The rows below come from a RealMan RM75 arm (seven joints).
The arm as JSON. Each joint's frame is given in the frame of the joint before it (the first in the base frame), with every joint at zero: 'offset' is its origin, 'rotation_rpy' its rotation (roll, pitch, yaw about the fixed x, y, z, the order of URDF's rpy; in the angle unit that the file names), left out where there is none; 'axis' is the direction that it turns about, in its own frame. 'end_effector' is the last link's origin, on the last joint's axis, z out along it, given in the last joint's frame.
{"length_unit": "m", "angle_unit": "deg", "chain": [
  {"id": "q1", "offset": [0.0, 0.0, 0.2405], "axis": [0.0, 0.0, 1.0]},
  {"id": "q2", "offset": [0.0, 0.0, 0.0], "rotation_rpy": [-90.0, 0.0, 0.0], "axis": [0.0, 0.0, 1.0]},
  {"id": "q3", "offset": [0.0, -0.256, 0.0], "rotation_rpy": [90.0, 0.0, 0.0], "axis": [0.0, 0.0, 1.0]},
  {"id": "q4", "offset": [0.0, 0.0, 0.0], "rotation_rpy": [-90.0, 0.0, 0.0], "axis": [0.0, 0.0, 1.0]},
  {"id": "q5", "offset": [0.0, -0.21, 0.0], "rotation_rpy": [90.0, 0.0, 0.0], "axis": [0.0, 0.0, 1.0]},
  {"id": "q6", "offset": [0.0, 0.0, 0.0], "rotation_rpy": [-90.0, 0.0, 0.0], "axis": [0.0, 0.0, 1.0]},
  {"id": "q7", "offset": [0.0, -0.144, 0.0], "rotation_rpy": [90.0, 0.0, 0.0], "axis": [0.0, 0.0, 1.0]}
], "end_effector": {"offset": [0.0, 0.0, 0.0]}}
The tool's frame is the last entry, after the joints.
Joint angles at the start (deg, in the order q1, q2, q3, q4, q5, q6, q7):
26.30 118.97 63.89 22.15 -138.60 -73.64 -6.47
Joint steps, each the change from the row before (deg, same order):
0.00 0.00 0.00 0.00 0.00 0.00 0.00
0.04 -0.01 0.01 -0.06 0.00 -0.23 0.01
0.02 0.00 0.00 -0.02 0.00 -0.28 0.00
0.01 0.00 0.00 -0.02 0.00 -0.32 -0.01
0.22 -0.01 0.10 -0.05 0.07 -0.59 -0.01
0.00 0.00 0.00 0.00 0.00 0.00 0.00
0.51 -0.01 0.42 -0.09 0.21 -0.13 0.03
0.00 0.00 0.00 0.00 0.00 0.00 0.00
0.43 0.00 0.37 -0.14 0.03 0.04 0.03
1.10 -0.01 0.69 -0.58 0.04 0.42 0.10
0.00 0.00 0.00 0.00 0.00 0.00 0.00
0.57 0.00 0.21 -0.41 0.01 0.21 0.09
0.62 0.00 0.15 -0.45 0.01 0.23 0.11
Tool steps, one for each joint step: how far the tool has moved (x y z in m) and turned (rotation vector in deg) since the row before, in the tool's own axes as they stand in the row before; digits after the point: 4 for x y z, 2 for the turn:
0.0000 0.0000 0.0000 0.00 0.00 0.00
-0.0005 -0.0002 0.0001 0.02 -0.22 -0.03
-0.0007 -0.0001 0.0001 0.02 -0.28 -0.01
-0.0008 -0.0001 0.0000 0.03 -0.31 -0.02
-0.0019 -0.0001 0.0013 0.11 -0.73 0.01
0.0000 0.0000 0.0000 0.00 0.00 0.00
-0.0015 -0.0004 0.0033 0.34 -0.49 0.12
0.0000 0.0000 0.0000 0.00 0.00 0.00
-0.0007 -0.0001 0.0026 0.15 -0.23 0.04
-0.0004 0.0003 0.0060 0.08 -0.08 -0.02
0.0000 0.0000 0.0000 0.00 0.00 0.00
0.0001 0.0005 0.0027 -0.10 0.05 -0.04
0.0002 0.0008 0.0028 -0.19 0.07 -0.03

